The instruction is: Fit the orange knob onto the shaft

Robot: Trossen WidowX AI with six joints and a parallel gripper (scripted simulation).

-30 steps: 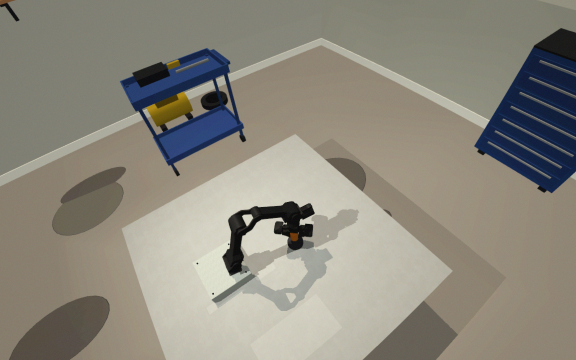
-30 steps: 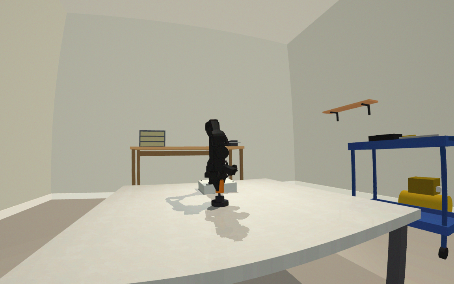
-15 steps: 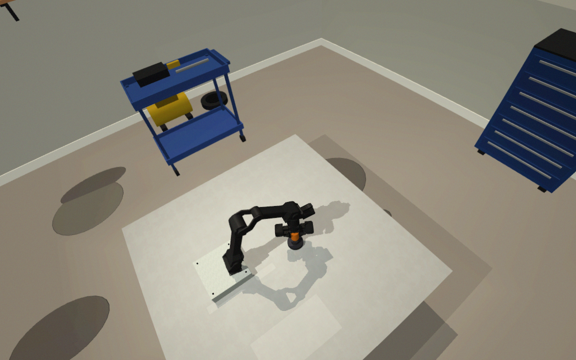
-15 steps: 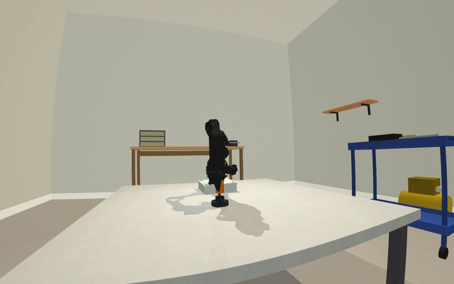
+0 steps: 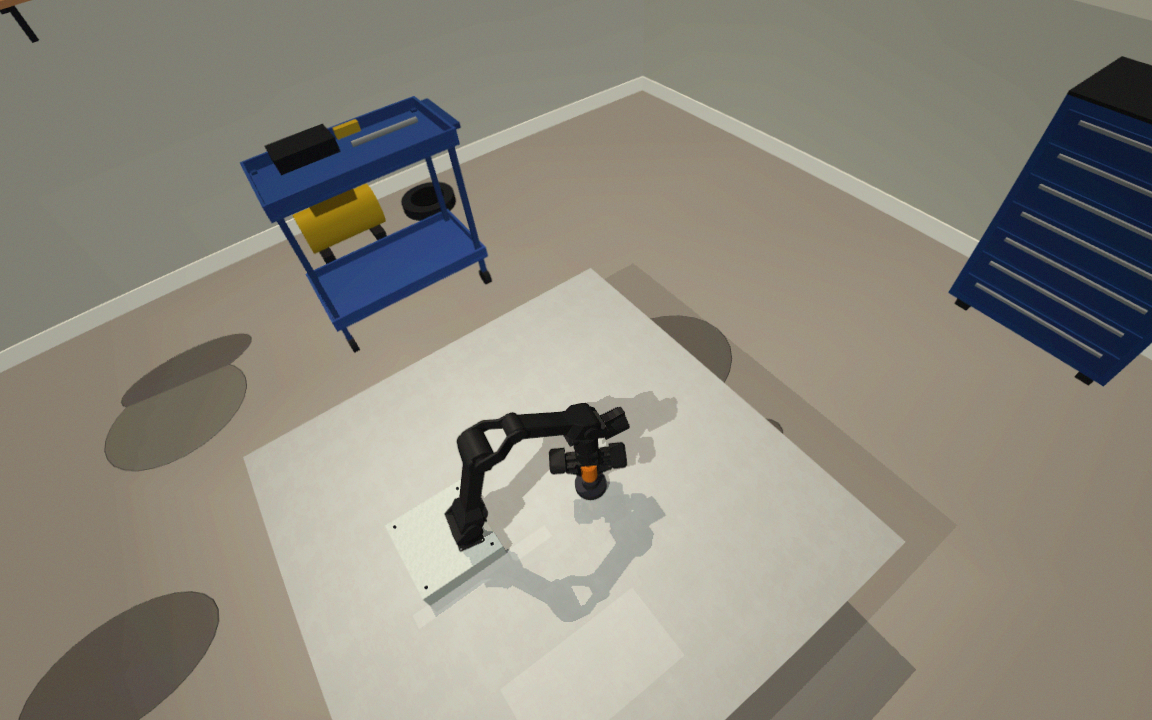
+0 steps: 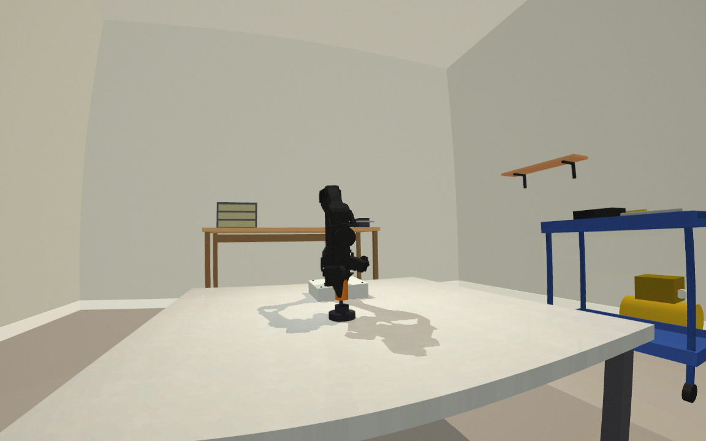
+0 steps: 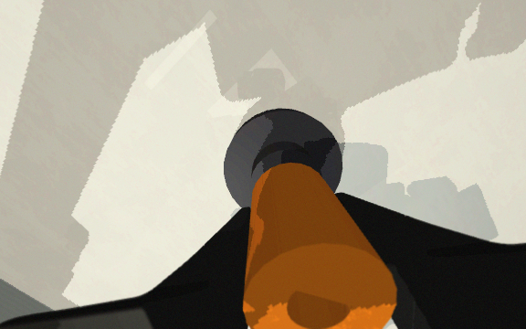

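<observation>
My gripper tip is now 20 mm below the orange knob. The rest, counted from my gripper tip: dark round pedestal: 40 mm below.
</observation>
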